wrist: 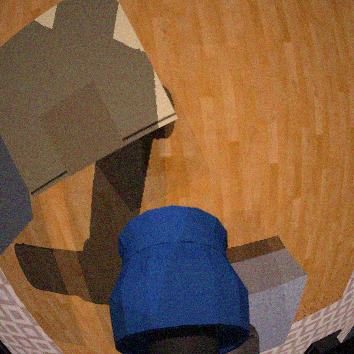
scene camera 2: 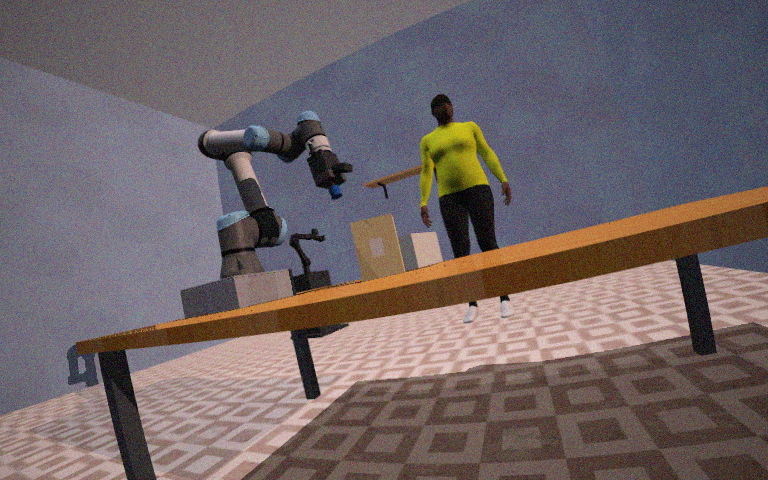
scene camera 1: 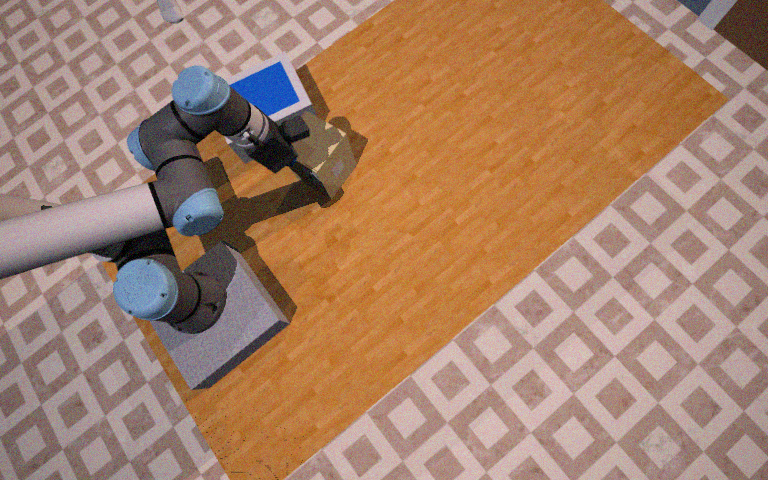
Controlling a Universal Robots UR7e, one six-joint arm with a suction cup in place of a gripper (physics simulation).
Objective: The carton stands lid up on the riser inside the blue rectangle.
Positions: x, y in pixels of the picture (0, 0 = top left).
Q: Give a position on my suction cup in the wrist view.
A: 175, 273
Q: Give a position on a tan carton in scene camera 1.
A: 325, 161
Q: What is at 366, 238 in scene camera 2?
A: A tan carton.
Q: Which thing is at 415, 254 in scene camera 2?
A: A grey riser.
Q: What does my suction cup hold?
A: Nothing.
